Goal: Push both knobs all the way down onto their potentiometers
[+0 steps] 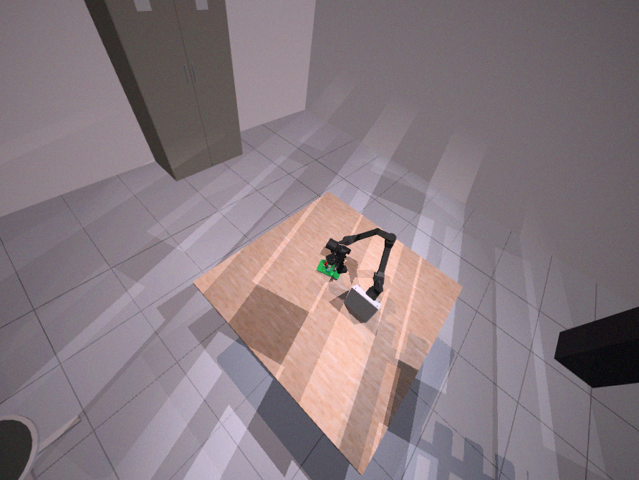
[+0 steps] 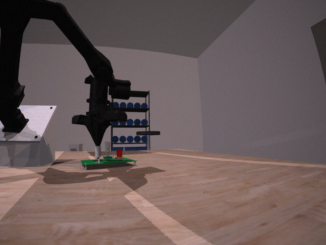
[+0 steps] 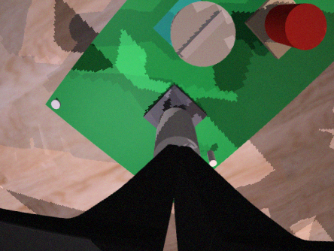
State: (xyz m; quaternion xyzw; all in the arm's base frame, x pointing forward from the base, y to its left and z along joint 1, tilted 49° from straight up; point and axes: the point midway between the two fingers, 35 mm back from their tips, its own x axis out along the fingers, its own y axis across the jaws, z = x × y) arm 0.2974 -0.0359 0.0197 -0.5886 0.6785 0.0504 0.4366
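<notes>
My gripper tip is now 10 mm above the knob.
</notes>
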